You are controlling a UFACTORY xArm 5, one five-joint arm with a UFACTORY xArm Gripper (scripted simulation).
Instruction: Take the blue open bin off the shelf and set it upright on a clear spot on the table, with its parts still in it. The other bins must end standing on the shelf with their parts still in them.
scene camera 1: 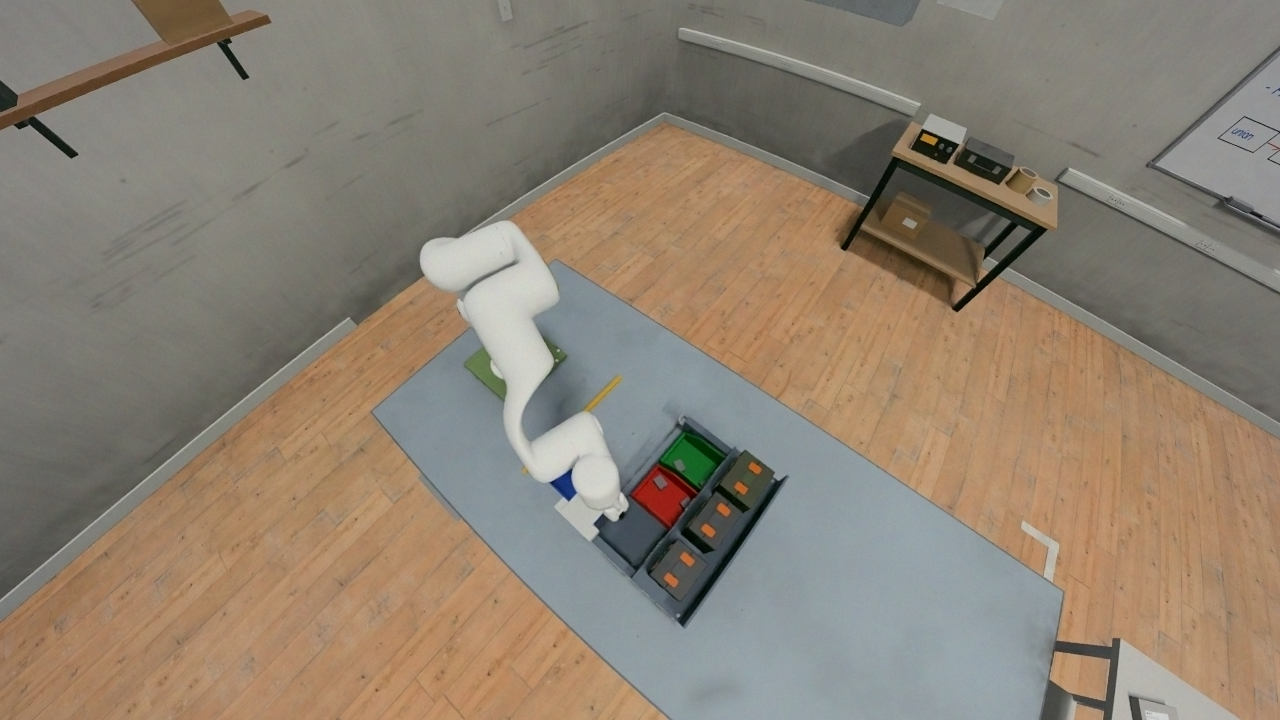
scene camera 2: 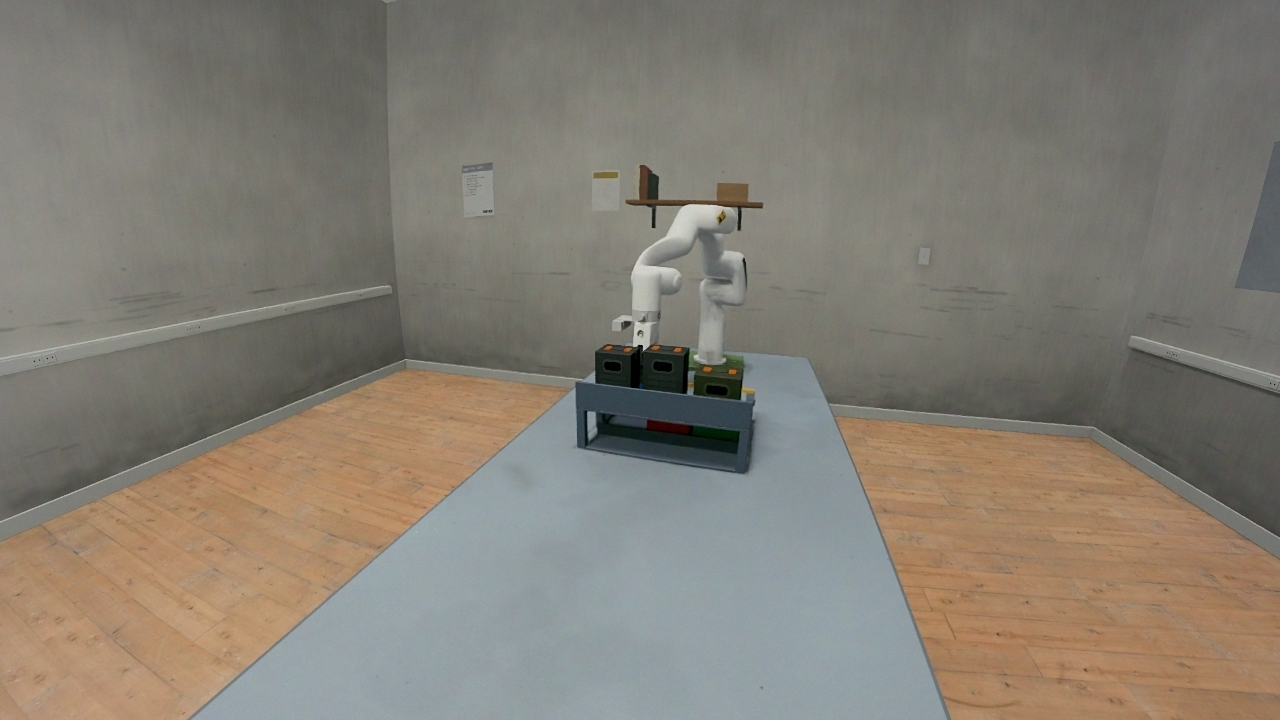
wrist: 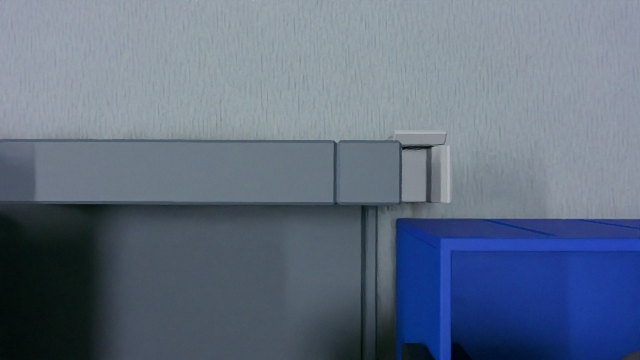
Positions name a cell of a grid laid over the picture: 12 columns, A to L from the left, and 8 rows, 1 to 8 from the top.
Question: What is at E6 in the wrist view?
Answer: A grey shelf.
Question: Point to a red bin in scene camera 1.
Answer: At G6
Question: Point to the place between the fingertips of my gripper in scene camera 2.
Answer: G5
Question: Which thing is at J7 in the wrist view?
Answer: A blue open bin.
